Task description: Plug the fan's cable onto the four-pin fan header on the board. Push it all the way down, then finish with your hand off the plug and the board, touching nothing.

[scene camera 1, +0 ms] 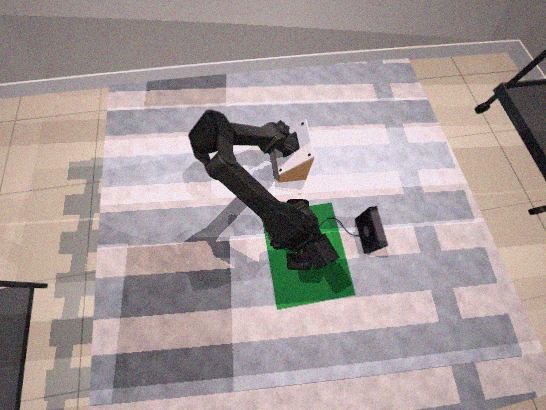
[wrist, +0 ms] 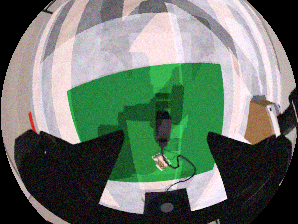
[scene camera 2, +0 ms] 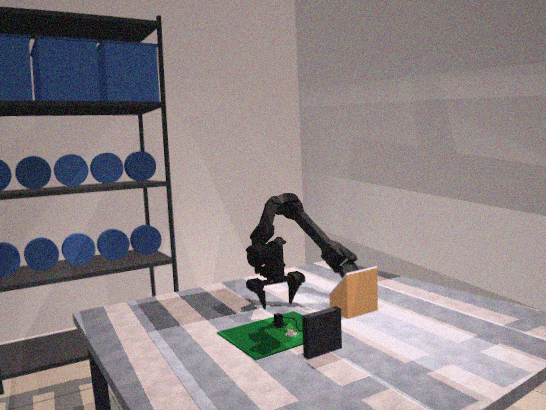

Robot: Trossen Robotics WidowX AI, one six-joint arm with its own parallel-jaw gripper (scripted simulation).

My gripper is open and holds nothing. Also in view: a black fan.
My gripper also shows in the wrist view.
